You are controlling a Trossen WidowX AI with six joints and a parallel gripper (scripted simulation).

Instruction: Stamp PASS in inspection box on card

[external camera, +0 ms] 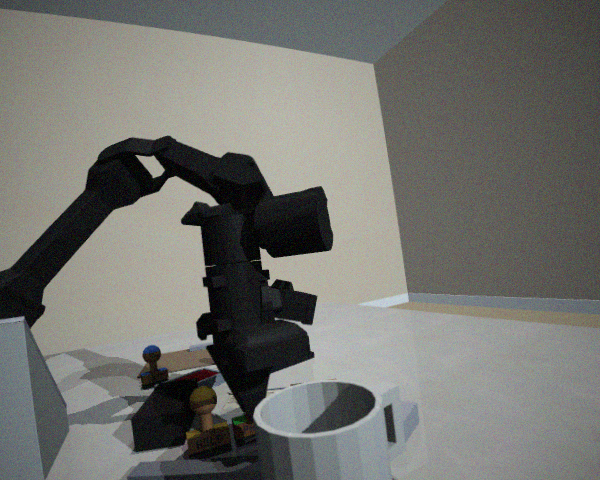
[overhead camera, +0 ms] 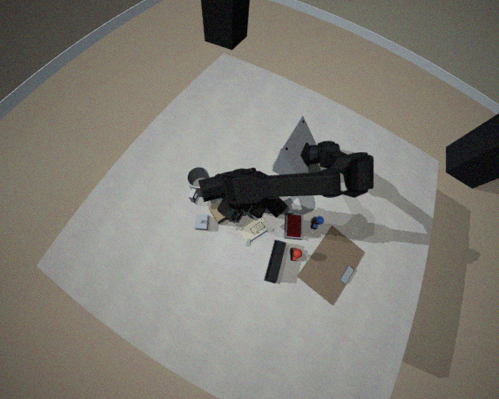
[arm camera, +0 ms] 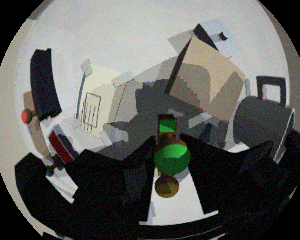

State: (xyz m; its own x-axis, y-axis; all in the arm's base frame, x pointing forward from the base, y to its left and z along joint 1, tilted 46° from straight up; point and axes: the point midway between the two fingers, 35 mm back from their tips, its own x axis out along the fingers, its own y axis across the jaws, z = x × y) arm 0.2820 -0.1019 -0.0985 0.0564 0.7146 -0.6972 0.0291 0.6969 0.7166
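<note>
The yellow-knobbed stamp lies 50 mm behind my gripper tip, 10 mm to the left of it and 10 mm below it. Also, from my gripper tip: card 50 mm ahead, 90 mm to the left, 30 mm below; then small brown box 50 mm ahead, 40 mm to the right; then green-knobbed stamp right at my gripper tip.
</note>
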